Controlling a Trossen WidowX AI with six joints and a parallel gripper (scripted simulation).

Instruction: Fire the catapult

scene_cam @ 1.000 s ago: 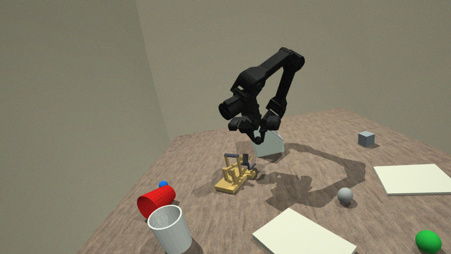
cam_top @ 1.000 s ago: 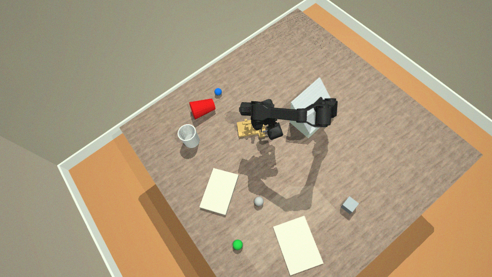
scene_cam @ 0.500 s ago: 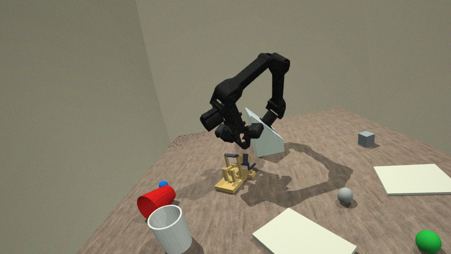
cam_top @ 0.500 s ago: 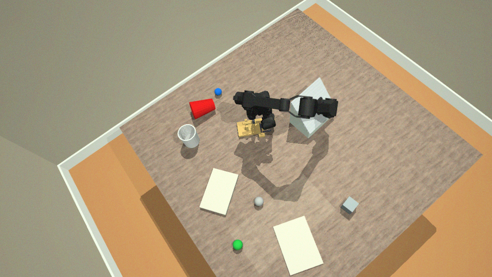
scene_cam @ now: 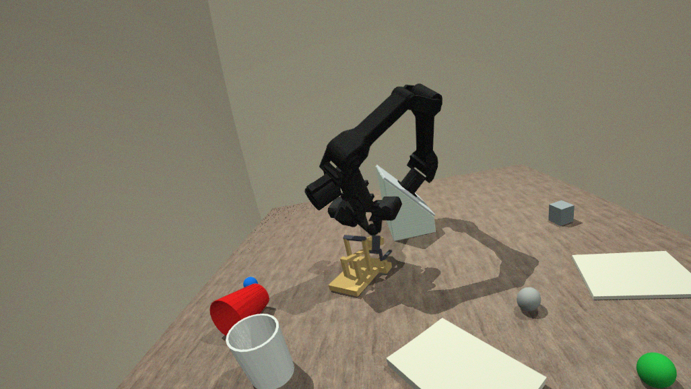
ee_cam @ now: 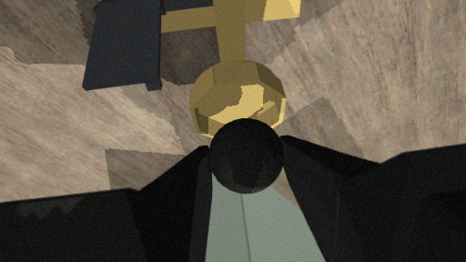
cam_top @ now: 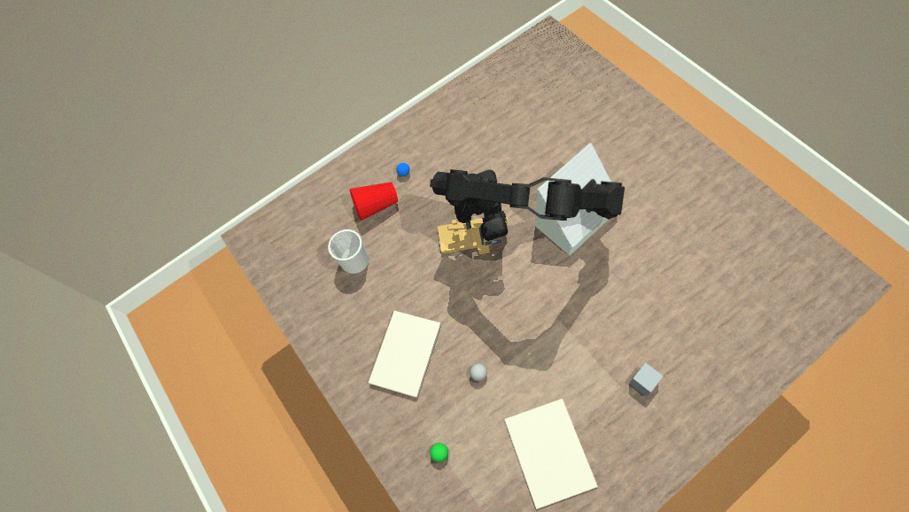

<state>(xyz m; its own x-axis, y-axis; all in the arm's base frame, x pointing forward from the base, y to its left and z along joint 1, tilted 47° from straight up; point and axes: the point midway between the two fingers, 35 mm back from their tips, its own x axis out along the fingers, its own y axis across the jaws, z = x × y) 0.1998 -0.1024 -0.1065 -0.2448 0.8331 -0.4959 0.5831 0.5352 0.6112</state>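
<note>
Right now the black ball is 10 mm above my gripper tip. Round my gripper tip: blue ball 350 mm to the right, 60 mm below, 60 mm ahead; then wooden catapult 60 mm ahead, 30 mm below, 20 mm to the right; then grey ball 330 mm ahead, 240 mm to the left, 60 mm below.
</note>
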